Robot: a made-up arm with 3 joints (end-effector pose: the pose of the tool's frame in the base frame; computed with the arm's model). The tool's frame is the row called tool. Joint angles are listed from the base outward.
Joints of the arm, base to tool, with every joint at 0 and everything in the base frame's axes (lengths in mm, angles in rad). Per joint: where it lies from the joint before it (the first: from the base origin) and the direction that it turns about. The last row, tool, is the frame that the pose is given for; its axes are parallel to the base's.
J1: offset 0 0 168 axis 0 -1 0
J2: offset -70 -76 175 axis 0 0 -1
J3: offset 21 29 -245 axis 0 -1 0
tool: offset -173 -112 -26
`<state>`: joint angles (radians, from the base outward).
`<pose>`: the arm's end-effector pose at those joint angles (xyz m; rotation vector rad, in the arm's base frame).
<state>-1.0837 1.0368 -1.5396</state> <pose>0.0216 -0.1093 0.3455 0.3093 2.3190 -1.3331</pose>
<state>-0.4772 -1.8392 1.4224</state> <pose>-0.1086 -0.0336 -0.0516 1.5379 -0.6560 1.1002</pose>
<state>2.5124 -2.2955 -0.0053</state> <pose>-0.0192 -0.1349 0.2996 -2.5243 -1.1345 0.8140</pose>
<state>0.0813 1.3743 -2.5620</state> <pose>-0.1252 -0.2408 0.2045 1.6731 1.9901 -0.4257</pose>
